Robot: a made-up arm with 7 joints. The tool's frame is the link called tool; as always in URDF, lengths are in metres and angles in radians. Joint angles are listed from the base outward. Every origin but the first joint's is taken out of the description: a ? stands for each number. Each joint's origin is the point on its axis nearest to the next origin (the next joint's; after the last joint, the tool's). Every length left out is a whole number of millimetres.
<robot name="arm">
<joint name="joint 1" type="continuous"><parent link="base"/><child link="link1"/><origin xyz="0.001 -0.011 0.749"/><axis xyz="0 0 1"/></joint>
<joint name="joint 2" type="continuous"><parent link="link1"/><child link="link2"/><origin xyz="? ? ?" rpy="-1.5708 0 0"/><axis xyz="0 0 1"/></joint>
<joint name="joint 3" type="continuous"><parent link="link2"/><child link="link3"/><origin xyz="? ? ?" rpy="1.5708 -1.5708 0"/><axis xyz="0 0 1"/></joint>
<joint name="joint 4" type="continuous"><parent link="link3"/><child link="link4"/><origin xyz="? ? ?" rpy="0 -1.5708 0"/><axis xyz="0 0 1"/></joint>
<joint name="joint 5" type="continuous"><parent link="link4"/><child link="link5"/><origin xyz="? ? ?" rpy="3.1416 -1.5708 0"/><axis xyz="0 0 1"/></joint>
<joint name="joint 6" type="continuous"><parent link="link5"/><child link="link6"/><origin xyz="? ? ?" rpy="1.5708 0 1.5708"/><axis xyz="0 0 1"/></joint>
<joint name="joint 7" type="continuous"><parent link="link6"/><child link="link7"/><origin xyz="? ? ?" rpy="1.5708 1.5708 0"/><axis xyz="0 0 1"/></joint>
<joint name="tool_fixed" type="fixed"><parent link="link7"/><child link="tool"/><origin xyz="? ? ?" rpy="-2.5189 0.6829 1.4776"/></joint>
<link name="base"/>
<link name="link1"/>
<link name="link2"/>
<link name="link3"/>
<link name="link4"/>
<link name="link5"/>
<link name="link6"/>
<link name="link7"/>
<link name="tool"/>
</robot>
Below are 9 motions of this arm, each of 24 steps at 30 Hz.
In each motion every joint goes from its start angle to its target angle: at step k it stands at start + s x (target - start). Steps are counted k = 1, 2, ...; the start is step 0. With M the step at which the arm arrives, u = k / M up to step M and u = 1 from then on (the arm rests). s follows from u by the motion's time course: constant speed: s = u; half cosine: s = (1 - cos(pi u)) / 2; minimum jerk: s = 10 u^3 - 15 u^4 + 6 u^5.
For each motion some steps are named. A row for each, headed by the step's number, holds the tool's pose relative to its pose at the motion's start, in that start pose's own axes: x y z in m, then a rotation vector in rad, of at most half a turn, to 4 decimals.
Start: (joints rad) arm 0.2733 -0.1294 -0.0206 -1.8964 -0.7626 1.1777 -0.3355
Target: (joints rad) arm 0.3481 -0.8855 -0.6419 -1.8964 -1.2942 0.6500 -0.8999
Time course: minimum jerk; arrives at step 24
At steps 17, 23, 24:
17: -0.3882 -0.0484 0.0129 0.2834 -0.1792 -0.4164
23: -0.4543 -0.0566 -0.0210 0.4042 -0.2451 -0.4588
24: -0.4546 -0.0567 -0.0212 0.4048 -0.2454 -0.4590

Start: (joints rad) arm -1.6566 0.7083 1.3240 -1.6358 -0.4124 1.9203 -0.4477
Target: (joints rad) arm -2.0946 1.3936 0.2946 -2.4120 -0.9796 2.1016 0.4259
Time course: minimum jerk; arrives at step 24
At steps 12, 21, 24:
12: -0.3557 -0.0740 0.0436 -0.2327 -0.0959 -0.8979
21: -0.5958 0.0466 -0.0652 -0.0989 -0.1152 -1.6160
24: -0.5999 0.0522 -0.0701 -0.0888 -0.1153 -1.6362

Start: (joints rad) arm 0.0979 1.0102 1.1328 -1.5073 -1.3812 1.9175 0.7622
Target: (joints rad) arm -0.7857 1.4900 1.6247 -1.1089 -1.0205 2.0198 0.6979
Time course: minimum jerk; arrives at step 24
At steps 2, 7, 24:
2: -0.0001 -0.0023 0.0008 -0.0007 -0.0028 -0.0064
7: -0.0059 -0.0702 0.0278 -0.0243 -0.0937 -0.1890
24: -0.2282 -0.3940 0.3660 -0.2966 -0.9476 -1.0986

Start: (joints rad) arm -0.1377 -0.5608 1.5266 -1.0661 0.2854 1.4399 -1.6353
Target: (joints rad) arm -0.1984 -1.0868 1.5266 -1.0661 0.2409 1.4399 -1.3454
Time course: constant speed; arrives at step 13
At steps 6, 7, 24:
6: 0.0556 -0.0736 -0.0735 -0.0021 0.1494 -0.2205
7: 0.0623 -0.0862 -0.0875 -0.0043 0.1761 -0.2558
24: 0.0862 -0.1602 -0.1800 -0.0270 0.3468 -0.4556

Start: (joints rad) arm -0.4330 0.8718 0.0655 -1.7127 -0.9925 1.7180 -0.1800
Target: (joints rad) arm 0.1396 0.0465 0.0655 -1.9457 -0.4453 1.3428 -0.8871
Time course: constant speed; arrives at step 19
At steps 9, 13, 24:
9: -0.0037 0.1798 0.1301 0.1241 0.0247 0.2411
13: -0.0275 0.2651 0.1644 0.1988 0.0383 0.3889
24: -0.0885 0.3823 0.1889 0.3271 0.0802 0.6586

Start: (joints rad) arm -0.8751 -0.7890 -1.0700 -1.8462 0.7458 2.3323 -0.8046
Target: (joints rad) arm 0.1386 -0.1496 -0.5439 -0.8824 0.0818 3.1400 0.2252
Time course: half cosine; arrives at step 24
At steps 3, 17, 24:
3: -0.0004 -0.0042 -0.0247 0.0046 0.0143 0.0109
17: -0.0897 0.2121 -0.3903 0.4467 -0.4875 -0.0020
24: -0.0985 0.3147 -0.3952 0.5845 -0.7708 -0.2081

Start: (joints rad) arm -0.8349 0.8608 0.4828 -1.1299 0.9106 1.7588 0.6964
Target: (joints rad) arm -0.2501 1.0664 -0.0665 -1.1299 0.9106 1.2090 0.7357
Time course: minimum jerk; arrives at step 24
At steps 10, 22, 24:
10: -0.0385 -0.0787 -0.0746 -0.2740 0.1593 -0.0046
22: -0.1333 -0.2312 -0.1591 -0.8101 0.4022 0.0248
24: -0.1341 -0.2323 -0.1595 -0.8144 0.4038 0.0253

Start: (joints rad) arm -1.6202 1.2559 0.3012 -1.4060 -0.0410 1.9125 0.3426
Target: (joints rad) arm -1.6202 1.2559 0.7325 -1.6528 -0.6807 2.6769 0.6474
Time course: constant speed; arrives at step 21
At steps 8, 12, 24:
8: -0.0320 0.0652 -0.0221 0.0593 -0.1191 0.2575
12: -0.0530 0.1000 -0.0264 0.1354 -0.1866 0.3805
24: -0.1114 0.1749 -0.0165 0.4166 -0.3409 0.6159

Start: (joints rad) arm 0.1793 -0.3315 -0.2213 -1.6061 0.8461 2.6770 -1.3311
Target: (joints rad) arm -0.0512 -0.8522 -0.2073 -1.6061 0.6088 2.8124 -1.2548
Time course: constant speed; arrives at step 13
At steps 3, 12, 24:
3: 0.0585 0.0218 0.0369 -0.0782 0.0304 0.1351
12: 0.2166 0.1443 0.1166 -0.3081 0.1369 0.5536
24: 0.2315 0.1625 0.1220 -0.3328 0.1498 0.6014

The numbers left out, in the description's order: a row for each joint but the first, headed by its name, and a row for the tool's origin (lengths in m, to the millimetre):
joint 2: 0.02 0.026 0
joint 3: -0.005 -0.376 0
joint 4: -0.024 -0.123 0
joint 5: 0.196 0.024 0
joint 6: -0.019 0.015 0
joint 7: 0.1 0.005 0
tool: 0.024 -0.025 0

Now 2 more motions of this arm.
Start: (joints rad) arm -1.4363 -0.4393 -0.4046 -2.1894 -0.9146 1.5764 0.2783
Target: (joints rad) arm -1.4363 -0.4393 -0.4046 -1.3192 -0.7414 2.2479 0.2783
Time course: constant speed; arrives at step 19
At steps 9, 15, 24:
9: 0.0524 -0.0269 0.1198 -0.1031 -0.6571 0.0533
15: 0.0514 -0.0330 0.2079 -0.2160 -1.0883 0.1273
24: 0.0350 -0.0306 0.2633 -0.3118 -1.3695 0.1936

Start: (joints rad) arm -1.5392 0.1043 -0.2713 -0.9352 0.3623 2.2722 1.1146
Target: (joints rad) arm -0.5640 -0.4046 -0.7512 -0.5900 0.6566 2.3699 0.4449
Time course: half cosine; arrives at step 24
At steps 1, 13, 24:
1: 0.0005 0.0017 0.0012 0.0058 0.0010 -0.0013
13: 0.1429 0.1182 0.1559 0.6953 -0.0060 -0.2320
24: 0.2844 0.0514 0.2070 1.0563 -0.1927 -0.4607

